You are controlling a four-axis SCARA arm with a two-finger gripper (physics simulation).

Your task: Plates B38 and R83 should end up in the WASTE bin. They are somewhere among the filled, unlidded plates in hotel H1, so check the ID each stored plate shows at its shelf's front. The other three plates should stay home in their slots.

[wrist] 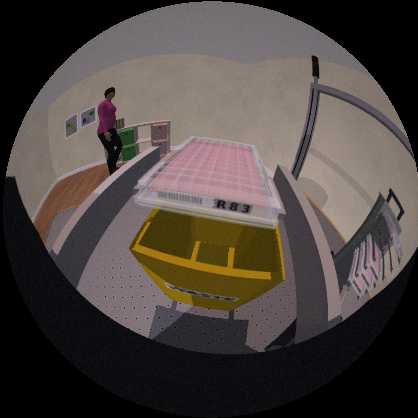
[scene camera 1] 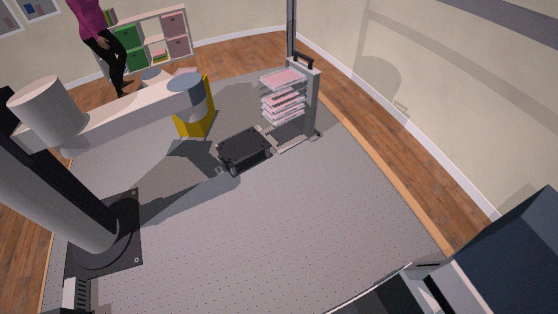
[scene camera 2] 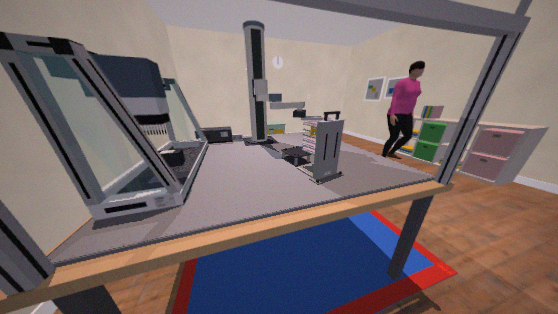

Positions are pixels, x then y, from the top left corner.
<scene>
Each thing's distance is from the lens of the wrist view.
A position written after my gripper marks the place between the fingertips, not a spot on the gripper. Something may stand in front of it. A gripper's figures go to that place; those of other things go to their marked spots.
my gripper (wrist: 215, 161): 12 cm
plate R83 (wrist: 218, 179): 8 cm
</scene>
